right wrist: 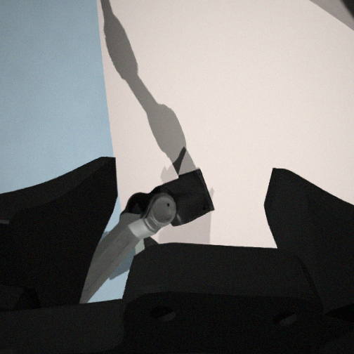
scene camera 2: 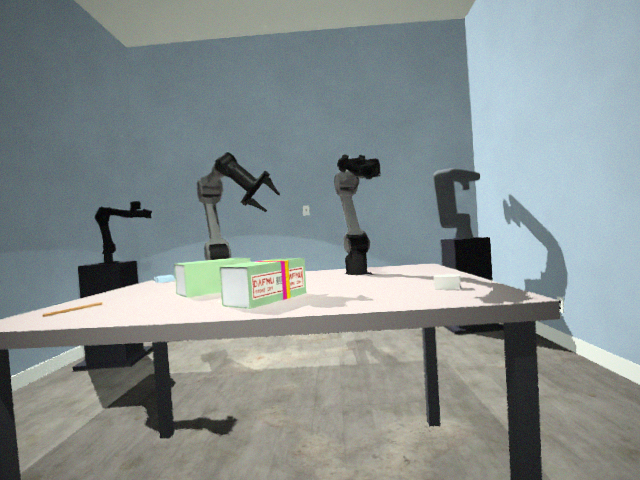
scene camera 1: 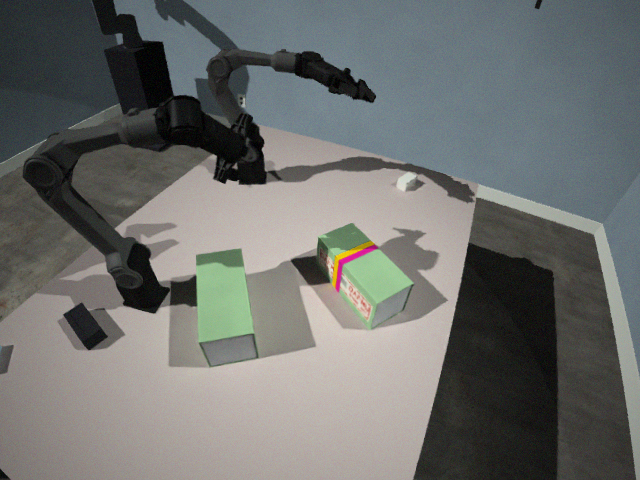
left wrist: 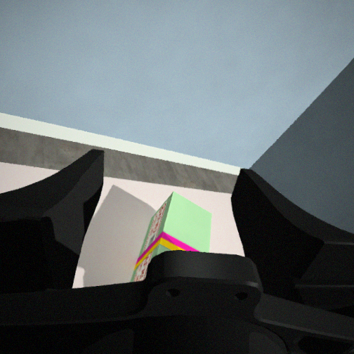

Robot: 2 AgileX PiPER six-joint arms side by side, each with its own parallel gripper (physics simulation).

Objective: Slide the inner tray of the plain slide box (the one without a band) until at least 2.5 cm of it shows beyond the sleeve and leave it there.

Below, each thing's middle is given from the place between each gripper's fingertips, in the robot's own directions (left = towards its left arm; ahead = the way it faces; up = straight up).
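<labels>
Dark block (scene camera 1: 89,332): far below my right hand, far behind it, far to the right of it. My left gripper: far above the dark block, far past it, far to the left of it.
</labels>
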